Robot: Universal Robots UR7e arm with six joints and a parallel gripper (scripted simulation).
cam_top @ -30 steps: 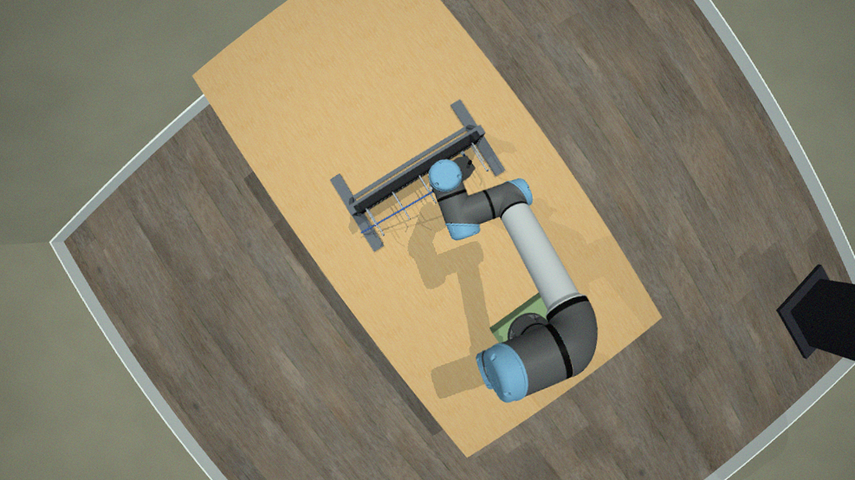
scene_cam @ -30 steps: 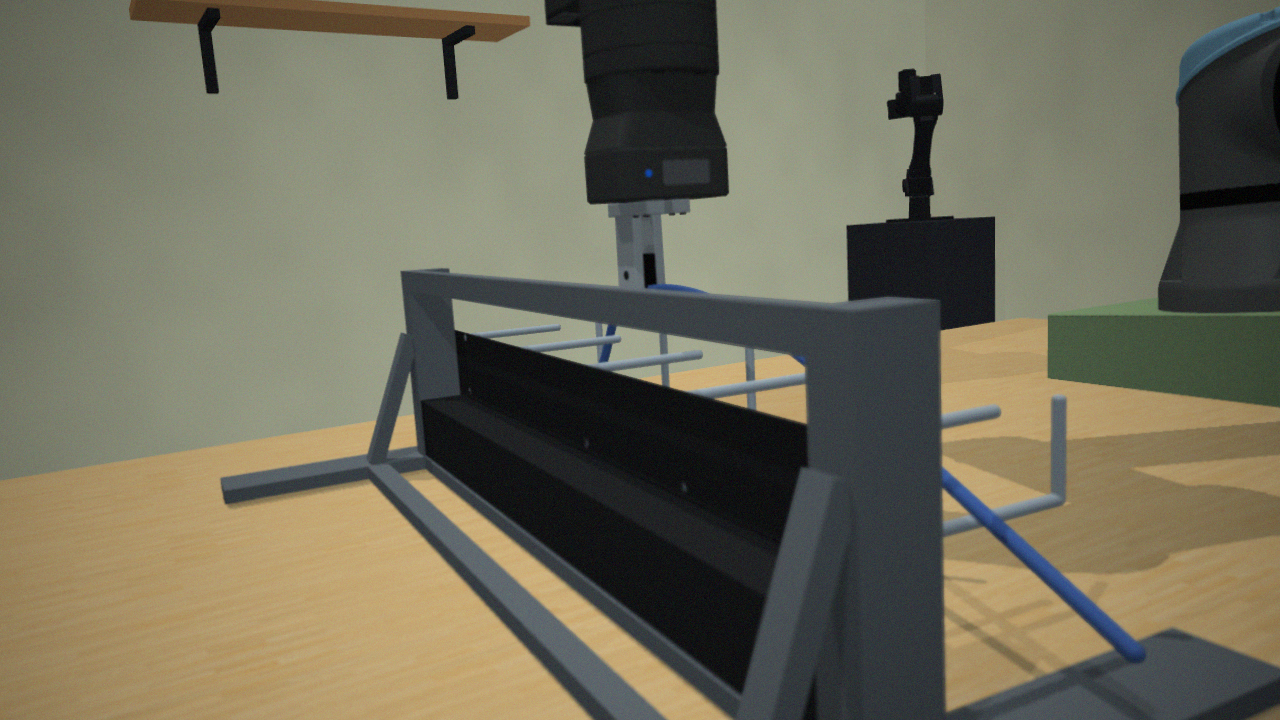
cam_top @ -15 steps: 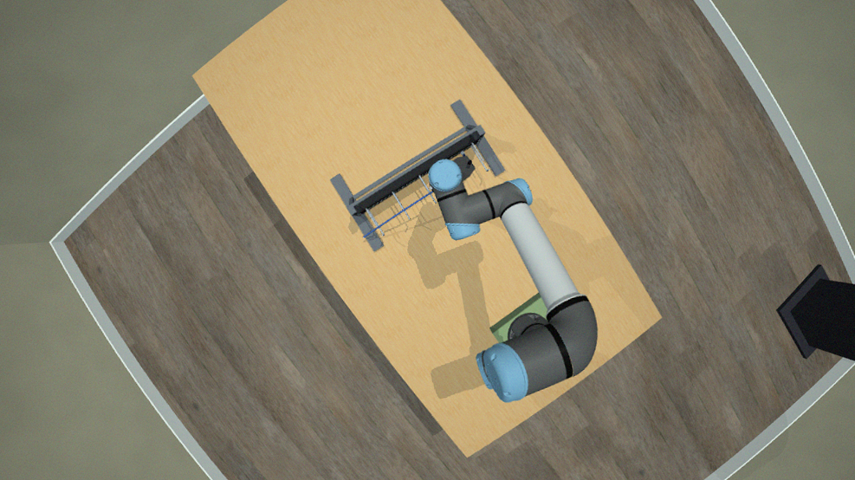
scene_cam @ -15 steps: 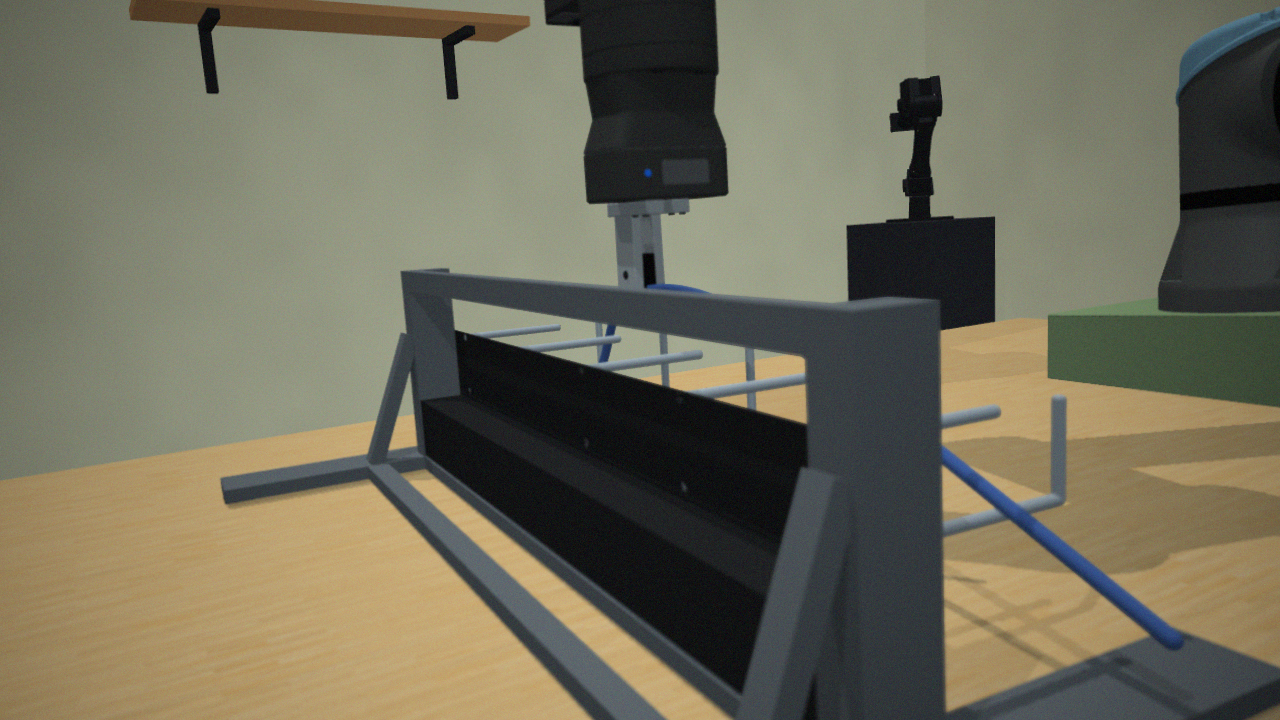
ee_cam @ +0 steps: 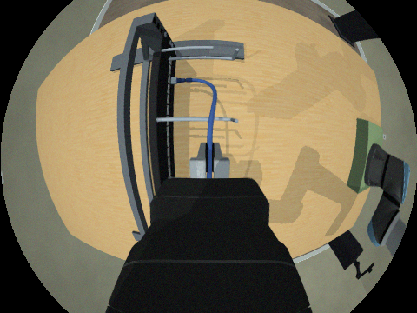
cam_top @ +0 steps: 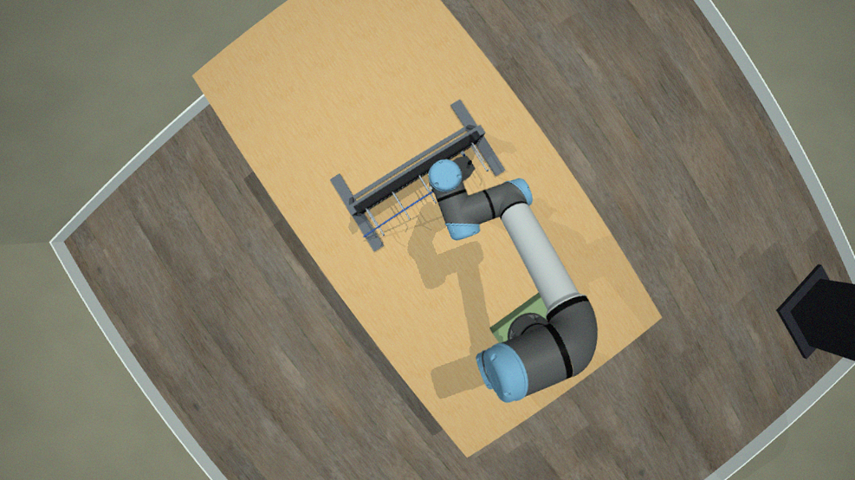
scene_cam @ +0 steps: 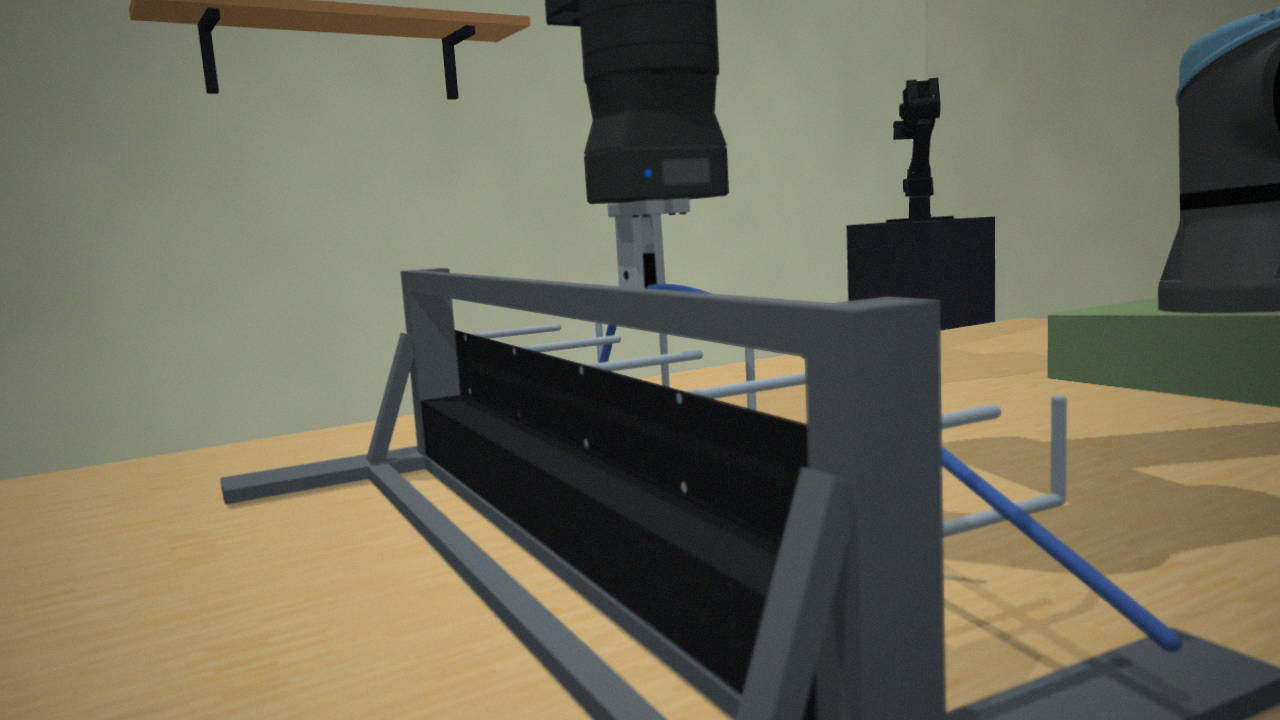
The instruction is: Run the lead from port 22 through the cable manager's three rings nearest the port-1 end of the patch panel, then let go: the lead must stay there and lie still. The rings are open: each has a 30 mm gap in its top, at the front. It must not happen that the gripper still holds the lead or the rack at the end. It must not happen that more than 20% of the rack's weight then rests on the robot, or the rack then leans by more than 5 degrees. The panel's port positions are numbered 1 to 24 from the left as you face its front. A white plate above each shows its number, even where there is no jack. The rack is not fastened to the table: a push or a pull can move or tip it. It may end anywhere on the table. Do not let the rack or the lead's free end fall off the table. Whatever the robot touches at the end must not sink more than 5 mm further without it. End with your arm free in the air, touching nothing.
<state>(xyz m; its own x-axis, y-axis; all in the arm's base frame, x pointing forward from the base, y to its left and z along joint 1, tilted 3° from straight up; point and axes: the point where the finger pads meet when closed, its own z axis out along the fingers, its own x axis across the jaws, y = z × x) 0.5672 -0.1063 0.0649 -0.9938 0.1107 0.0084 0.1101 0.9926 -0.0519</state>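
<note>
Now: the grey rack 9 cm ahead of my hand, 6 cm below it and 5 cm to the left of it.
</note>
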